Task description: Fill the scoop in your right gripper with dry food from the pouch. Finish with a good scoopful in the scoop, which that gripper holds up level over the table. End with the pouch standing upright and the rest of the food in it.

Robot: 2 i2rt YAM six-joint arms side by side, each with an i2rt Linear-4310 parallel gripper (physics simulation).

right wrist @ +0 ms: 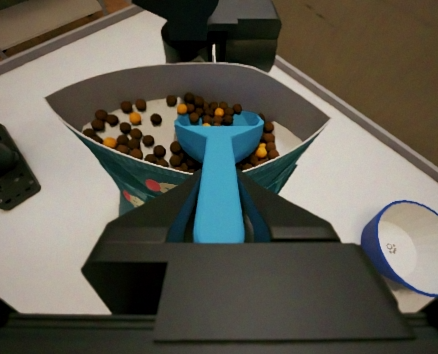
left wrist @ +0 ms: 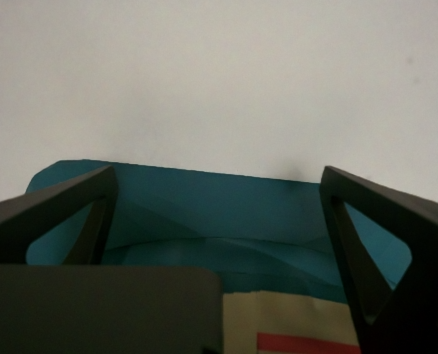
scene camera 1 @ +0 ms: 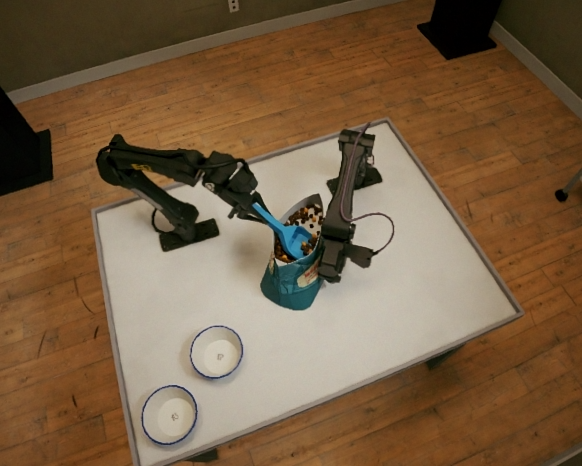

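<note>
The teal pouch (scene camera 1: 292, 290) (left wrist: 215, 205) (right wrist: 115, 165) stands upright and open-topped on the table, with brown and orange kibble (scene camera 1: 281, 254) (right wrist: 131, 137) inside. My right gripper (scene camera 1: 257, 212) (right wrist: 218, 177) is shut on the handle of the blue scoop (scene camera 1: 295, 239) (right wrist: 220, 145). The scoop's bowl is inside the pouch mouth, tilted, with some kibble at its front part; how much it holds is partly hidden in the right wrist view. My left gripper (left wrist: 218, 177) is open beside the pouch's right side in scene camera 1, with the pouch's teal wall between and below its fingers in the left wrist view.
Two white bowls with blue rims stand at the front left of the table (scene camera 1: 350, 330) in scene camera 1: one bowl (scene camera 1: 217, 367) (right wrist: 420, 245) nearer the pouch, the other bowl (scene camera 1: 172, 432) near the corner. The left arm (scene camera 1: 345, 200) reaches along the pouch's right side.
</note>
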